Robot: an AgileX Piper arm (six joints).
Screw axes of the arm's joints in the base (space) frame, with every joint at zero. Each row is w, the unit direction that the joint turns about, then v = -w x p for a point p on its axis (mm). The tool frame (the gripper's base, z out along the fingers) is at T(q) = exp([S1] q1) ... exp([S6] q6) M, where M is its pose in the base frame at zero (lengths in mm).
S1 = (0, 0, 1, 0, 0, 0)
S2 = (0, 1, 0, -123, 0, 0)
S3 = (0, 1, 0, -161.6, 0, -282.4)
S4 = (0.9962, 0, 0.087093, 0, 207.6, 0)
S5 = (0, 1, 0, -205.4, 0, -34.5)
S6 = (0.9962, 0, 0.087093, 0, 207.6, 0)
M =
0.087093 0 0.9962 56.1
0 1 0 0
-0.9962 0 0.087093 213.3
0 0 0 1
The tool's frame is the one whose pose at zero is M.
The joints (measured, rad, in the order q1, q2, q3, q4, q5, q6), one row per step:
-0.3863, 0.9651, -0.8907, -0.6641, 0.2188, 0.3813
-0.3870, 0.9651, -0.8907, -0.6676, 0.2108, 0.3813
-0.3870, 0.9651, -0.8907, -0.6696, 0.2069, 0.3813
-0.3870, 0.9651, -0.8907, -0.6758, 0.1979, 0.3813
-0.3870, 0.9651, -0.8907, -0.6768, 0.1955, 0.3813
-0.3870, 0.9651, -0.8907, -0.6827, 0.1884, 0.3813
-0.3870, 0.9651, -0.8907, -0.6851, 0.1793, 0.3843
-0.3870, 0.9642, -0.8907, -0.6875, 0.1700, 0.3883
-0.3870, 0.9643, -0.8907, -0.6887, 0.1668, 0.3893
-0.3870, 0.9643, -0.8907, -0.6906, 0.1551, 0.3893
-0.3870, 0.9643, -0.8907, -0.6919, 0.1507, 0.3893
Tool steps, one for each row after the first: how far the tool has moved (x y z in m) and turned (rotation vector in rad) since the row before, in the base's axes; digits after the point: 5 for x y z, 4 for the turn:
0.00022, 0.00017, 0.00060, -0.0057, -0.0045, 0.0042
0.00013, 0.00015, 0.00030, -0.0030, -0.0021, 0.0024
0.00030, 0.00032, 0.00070, -0.0085, -0.0042, 0.0055
0.00008, 0.00010, 0.00018, -0.0017, -0.0013, 0.0015
0.00023, 0.00025, 0.00056, -0.0076, -0.0029, 0.0044
0.00031, 0.00039, 0.00066, -0.0023, -0.0070, 0.0053
0.00009, 0.00050, 0.00086, -0.0019, -0.0085, 0.0054
0.00013, 0.00013, 0.00021, -0.0012, -0.0022, 0.0019
0.00039, 0.00054, 0.00083, -0.0053, -0.0076, 0.0074
0.00014, 0.00020, 0.00032, -0.0025, -0.0026, 0.0028

